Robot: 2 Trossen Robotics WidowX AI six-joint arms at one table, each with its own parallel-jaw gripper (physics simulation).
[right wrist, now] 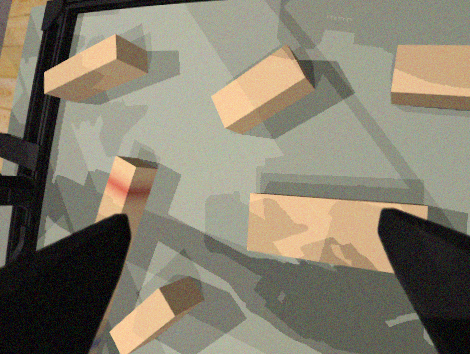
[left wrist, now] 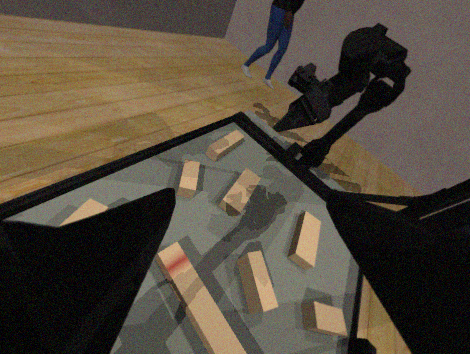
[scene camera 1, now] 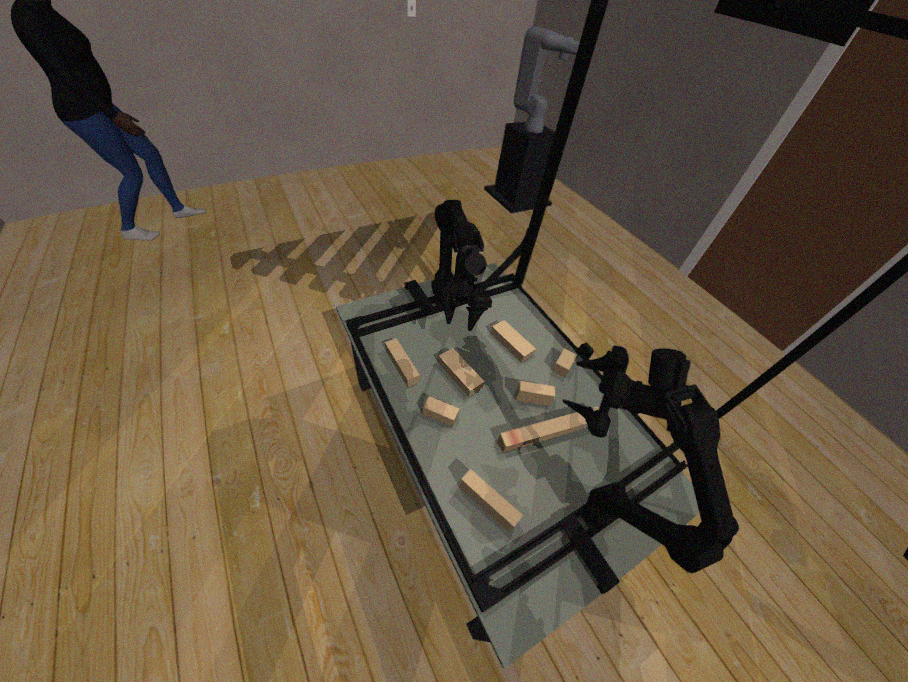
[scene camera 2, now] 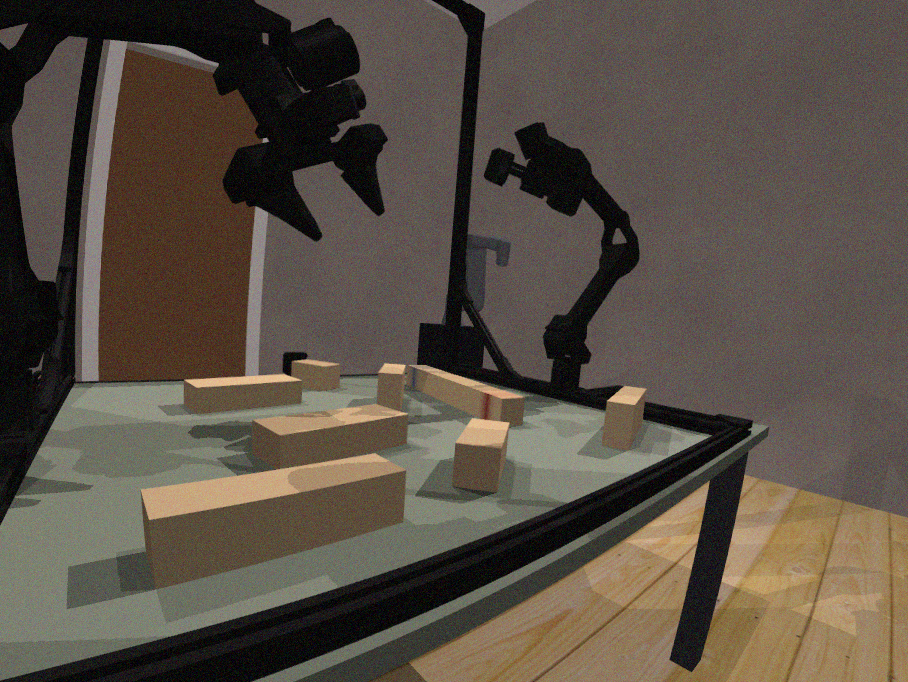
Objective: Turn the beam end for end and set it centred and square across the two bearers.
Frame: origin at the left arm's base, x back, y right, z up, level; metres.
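Where they show: left gripper, fingertip midpoint: (left wrist: 251,197) (scene camera 1: 569,381) (scene camera 2: 522,188); right gripper, fingertip midpoint: (right wrist: 254,223) (left wrist: 274,129) (scene camera 1: 458,327) (scene camera 2: 352,225); left arm's base, origin of the base link: (right wrist: 24,190) (scene camera 1: 593,516) (scene camera 2: 564,388); right arm's base, origin of the base link: (left wrist: 299,168).
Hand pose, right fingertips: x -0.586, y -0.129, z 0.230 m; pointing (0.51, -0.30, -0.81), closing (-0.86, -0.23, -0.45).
Observation:
Each offset is from my right fingertips to the centre of the thing. "spot": to the spot under its first point.
The long pale wooden beam {dy +0.187, dx +0.322, dz -0.227 m} (scene camera 1: 544,431) (scene camera 2: 451,390) (left wrist: 202,305) (right wrist: 132,192) lies flat on the table, with a red band near one end; a blue band shows near its other end in scene camera 2. Several plain wooden blocks lie apart from it; which two are the bearers I cannot tell. Among them are a wide block {dy +0.030, dx +0.008, dz -0.230 m} (scene camera 1: 460,370) (scene camera 2: 330,434) (left wrist: 241,191) (right wrist: 320,231) and a short one {dy +0.208, dx +0.196, dz -0.217 m} (scene camera 1: 535,392) (left wrist: 257,281). My left gripper (scene camera 1: 571,381) (left wrist: 251,197) is open and empty above the beam's blue-band side. My right gripper (scene camera 1: 460,325) (scene camera 2: 350,226) (right wrist: 254,223) is open and empty above the wide block.
Other blocks are a long one {dy -0.136, dx -0.108, dz -0.227 m} (scene camera 1: 401,361) (scene camera 2: 271,517), another {dy +0.278, dx -0.034, dz -0.230 m} (scene camera 1: 513,339) (scene camera 2: 242,394), a small one {dy +0.393, dx +0.133, dz -0.225 m} (scene camera 1: 565,360) (left wrist: 331,318), a short one {dy -0.101, dx +0.117, dz -0.227 m} (scene camera 1: 440,410) (right wrist: 262,90) and one near the left arm's end {spot: dy -0.109, dx +0.418, dz -0.186 m} (scene camera 1: 491,497) (scene camera 2: 623,418). Black rails edge the table.

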